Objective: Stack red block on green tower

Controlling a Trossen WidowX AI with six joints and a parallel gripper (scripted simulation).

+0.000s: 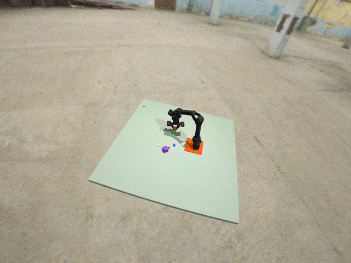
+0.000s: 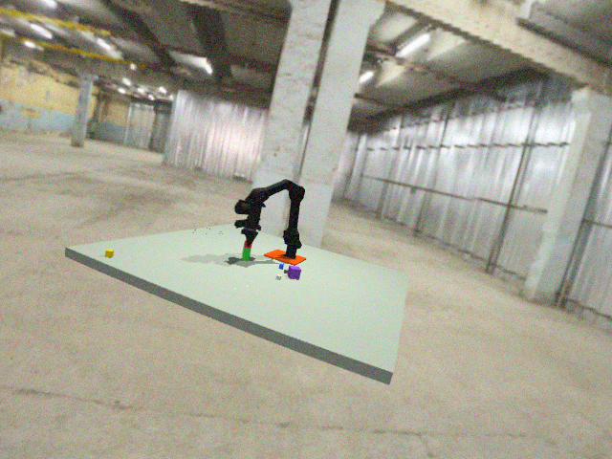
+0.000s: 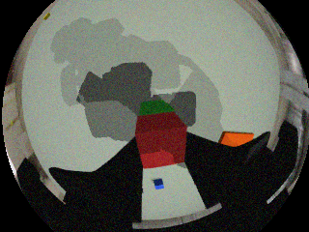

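Now: gripper tip 10 mm below the red block. The rest, counted from my gripper tip: small white cube (140 mm ahead, 220 mm to the left, 60 mm below); purple cube (60 mm ahead, 260 mm to the left, 50 mm below); small blue cube (20 mm behind, 180 mm to the left, 60 mm below).
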